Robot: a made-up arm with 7 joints.
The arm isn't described. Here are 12 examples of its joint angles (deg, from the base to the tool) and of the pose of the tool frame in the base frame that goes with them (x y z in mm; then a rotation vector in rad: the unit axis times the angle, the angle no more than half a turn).
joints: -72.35 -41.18 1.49 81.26 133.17 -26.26 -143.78
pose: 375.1 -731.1 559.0 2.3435 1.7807 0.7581
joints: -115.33 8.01 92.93 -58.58 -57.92 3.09 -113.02
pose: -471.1 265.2 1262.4 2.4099 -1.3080 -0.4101
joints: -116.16 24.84 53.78 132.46 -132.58 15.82 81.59
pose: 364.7 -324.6 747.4 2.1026 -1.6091 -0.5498
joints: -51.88 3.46 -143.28 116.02 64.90 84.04 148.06
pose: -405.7 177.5 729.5 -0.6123 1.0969 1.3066
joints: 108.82 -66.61 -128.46 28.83 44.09 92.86 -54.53
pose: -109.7 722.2 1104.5 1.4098 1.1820 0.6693
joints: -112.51 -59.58 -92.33 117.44 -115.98 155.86 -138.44
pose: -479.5 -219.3 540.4 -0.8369 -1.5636 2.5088
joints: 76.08 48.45 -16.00 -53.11 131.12 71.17 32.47
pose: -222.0 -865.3 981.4 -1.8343 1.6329 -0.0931
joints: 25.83 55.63 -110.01 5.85 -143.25 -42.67 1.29
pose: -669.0 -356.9 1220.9 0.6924 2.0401 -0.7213
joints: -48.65 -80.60 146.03 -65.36 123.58 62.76 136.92
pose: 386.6 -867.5 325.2 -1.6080 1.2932 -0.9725
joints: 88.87 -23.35 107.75 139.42 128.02 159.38 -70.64
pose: -21.7 8.2 667.7 0.7393 1.9728 -1.8377
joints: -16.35 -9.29 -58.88 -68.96 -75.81 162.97 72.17
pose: 121.7 268.0 997.6 0.6963 0.4782 -0.4683
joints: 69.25 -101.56 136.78 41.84 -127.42 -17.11 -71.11
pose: 260.1 955.4 589.6 -0.1656 1.4537 -1.4293
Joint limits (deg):
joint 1: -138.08..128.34
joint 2: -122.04..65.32
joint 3: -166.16..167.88
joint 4: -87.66..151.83
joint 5: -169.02..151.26
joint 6: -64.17..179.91
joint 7: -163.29..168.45
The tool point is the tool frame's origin. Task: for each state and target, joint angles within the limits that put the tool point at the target. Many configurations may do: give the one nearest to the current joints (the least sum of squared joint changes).
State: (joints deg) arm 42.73 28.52 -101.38 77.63 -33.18 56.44 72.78
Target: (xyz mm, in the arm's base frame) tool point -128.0 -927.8 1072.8
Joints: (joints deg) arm 59.99 57.13 -101.45 39.37 -42.44 40.81 60.18
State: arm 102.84 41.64 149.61 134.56 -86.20 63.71 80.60
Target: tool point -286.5 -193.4 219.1
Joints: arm 59.61 65.32 137.00 138.06 -85.19 50.44 77.19
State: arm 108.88 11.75 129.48 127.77 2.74 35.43 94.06
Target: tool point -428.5 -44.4 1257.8
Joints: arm 92.14 -13.89 118.60 76.23 -6.31 44.08 92.00
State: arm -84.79 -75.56 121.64 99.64 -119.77 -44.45 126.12
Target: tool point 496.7 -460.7 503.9
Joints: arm -90.72 -98.69 95.81 108.37 -111.76 -50.25 126.96
